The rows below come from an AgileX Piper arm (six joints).
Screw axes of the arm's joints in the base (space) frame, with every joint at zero. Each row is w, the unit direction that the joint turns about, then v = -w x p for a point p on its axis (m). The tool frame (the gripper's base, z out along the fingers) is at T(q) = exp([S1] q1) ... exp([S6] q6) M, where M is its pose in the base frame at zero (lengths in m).
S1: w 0 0 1 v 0 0 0
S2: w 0 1 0 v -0.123 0 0
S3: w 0 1 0 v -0.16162 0 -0.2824
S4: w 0.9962 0 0.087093 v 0 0.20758 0
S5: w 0 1 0 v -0.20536 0 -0.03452
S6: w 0.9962 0 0.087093 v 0 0.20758 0
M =
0.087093 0 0.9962 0.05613
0 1 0 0
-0.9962 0 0.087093 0.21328
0 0 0 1
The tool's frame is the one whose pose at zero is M.
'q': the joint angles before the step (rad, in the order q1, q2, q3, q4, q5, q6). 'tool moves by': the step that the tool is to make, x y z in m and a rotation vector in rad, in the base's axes. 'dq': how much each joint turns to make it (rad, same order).
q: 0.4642, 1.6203, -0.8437, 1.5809, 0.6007, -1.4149
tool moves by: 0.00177, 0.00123, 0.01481, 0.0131, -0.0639, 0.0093
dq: 0.0020, -0.0257, -0.0249, 0.0004, -0.0046, -0.0221
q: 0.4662, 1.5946, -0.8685, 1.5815, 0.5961, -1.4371
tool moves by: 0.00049, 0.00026, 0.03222, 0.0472, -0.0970, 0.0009
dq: 0.0001, -0.0585, -0.0470, 0.0017, -0.0001, -0.0041
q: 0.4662, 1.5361, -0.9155, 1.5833, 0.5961, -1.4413
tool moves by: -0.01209, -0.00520, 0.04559, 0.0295, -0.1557, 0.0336
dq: 0.0001, -0.1073, -0.0469, -0.0564, 0.0109, 0.0030
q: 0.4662, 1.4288, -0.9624, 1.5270, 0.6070, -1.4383
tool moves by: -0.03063, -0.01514, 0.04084, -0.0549, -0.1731, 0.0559
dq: 0.0001, -0.1543, -0.0168, -0.1912, 0.0222, 0.0659
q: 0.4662, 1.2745, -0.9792, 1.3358, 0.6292, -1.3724
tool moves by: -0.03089, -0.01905, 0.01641, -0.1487, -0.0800, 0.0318
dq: 0.0001, -0.1315, 0.0000, -0.3198, 0.0558, 0.1865
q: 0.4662, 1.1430, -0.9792, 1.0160, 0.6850, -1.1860
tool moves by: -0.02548, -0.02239, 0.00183, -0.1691, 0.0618, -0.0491
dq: 0.0000, -0.1035, 0.0000, -0.3518, 0.1188, 0.3096
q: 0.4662, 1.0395, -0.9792, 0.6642, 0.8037, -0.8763
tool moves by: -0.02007, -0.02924, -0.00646, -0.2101, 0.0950, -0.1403
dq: 0.0001, -0.0857, 0.0067, -0.3494, 0.1677, 0.3050
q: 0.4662, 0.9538, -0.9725, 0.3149, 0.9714, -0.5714
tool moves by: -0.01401, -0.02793, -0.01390, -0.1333, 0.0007, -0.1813
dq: 0.0000, -0.0916, 0.0738, -0.2553, 0.0461, 0.2125
